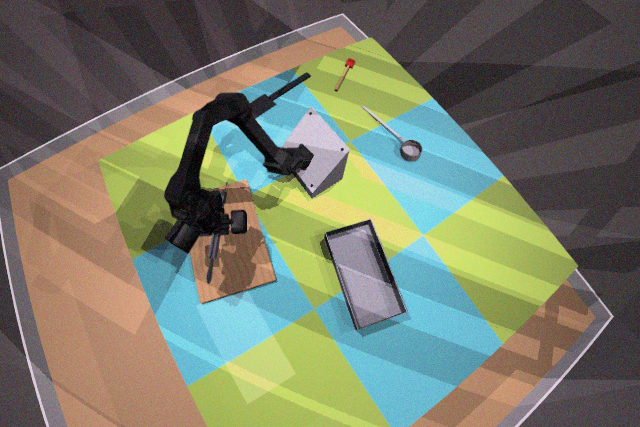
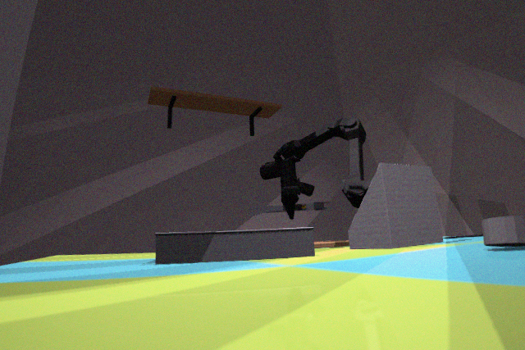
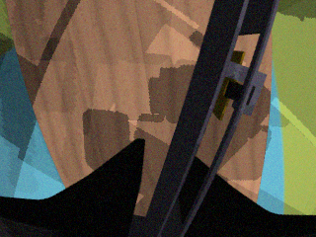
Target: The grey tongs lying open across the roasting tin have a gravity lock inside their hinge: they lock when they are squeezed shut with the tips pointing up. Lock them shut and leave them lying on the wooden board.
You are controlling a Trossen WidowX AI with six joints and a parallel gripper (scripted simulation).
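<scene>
My gripper tip is now 4 cm below the yellow lock piece, 3 cm to the right of it and 3 cm past it. From my gripper tip the other things lie so: wooden board 9 cm below, 1 cm behind; dark roasting tin 36 cm ahead, 26 cm to the left, 7 cm below; black spatula 48 cm to the left, 37 cm behind, 10 cm below.
</scene>
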